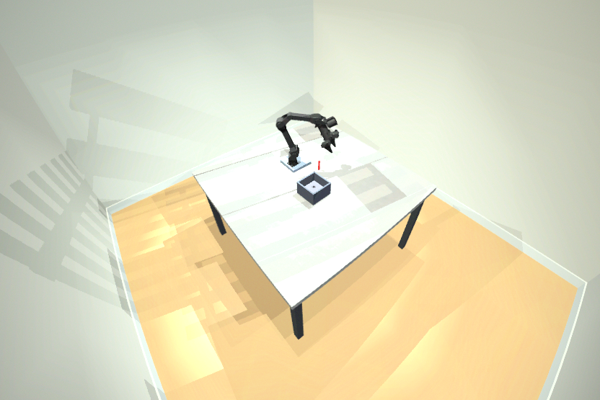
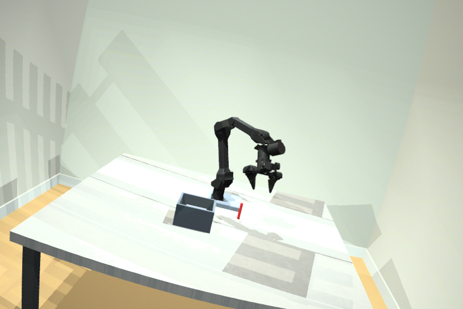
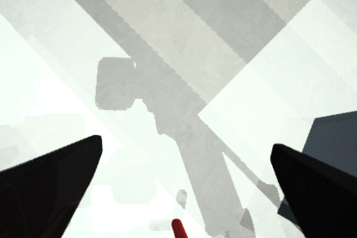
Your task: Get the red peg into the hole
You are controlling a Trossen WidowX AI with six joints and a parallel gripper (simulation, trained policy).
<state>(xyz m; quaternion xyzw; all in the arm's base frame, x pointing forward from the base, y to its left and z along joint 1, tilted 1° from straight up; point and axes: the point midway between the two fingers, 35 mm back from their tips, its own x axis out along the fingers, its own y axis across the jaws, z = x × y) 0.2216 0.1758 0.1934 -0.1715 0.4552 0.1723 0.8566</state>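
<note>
The red peg lies 140 mm below my gripper tip, 80 mm behind it and 70 mm to the right of it. The rest, counted from my gripper tip: grey box 270 mm to the right, 160 mm below, 80 mm ahead.
</note>
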